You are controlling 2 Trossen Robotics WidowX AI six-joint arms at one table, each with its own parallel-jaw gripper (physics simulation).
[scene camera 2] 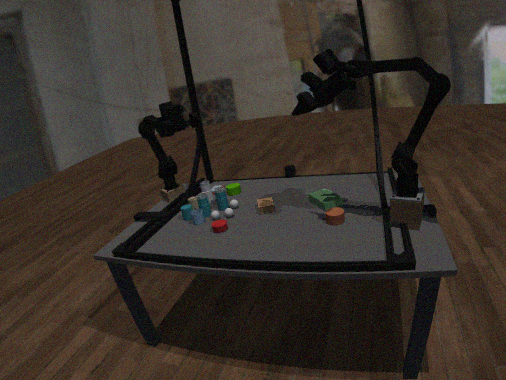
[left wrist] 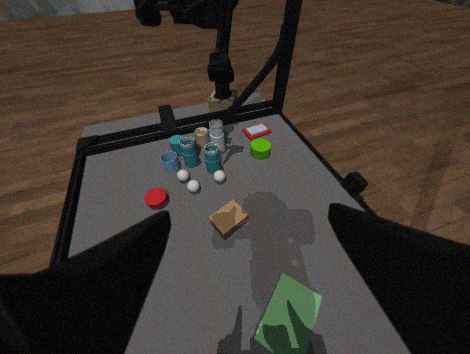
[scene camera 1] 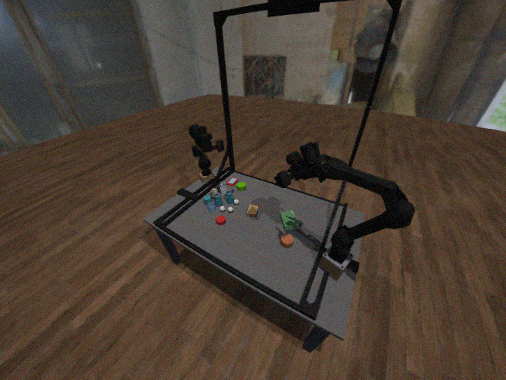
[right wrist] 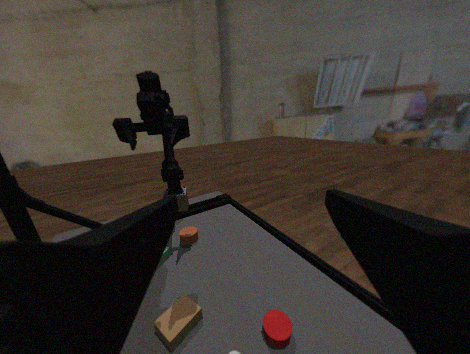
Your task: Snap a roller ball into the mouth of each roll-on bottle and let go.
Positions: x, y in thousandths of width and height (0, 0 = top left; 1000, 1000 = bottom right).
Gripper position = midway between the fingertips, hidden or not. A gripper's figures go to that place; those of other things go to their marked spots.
My left gripper (scene camera 2: 590, 296): 105 cm from the lens. My right gripper (scene camera 2: 375, 322): 120 cm from the lens.
